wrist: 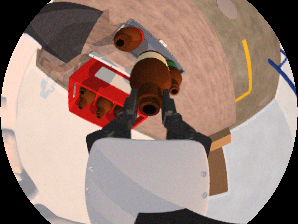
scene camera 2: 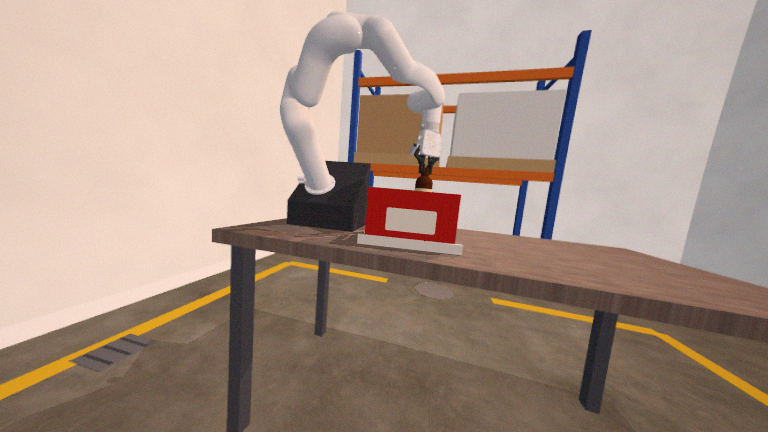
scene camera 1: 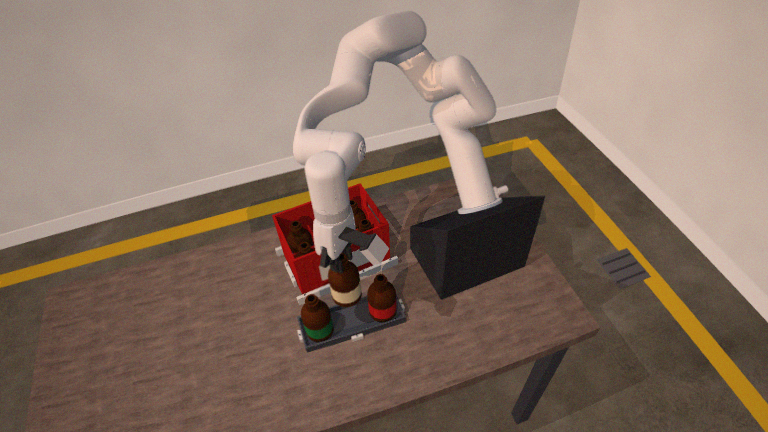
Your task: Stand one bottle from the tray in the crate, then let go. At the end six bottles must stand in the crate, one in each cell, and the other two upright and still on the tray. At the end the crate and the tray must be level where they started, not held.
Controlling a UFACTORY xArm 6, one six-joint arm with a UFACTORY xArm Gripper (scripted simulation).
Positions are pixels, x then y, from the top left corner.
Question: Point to a crate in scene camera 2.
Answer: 428, 216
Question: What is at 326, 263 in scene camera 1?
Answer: My gripper.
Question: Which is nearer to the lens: the cream-labelled bottle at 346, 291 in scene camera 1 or the grey tray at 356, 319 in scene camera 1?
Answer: The cream-labelled bottle.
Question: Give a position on a crate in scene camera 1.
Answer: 309, 275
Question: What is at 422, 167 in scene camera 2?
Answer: My gripper.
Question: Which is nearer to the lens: the cream-labelled bottle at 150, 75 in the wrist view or the crate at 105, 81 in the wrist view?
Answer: The cream-labelled bottle.
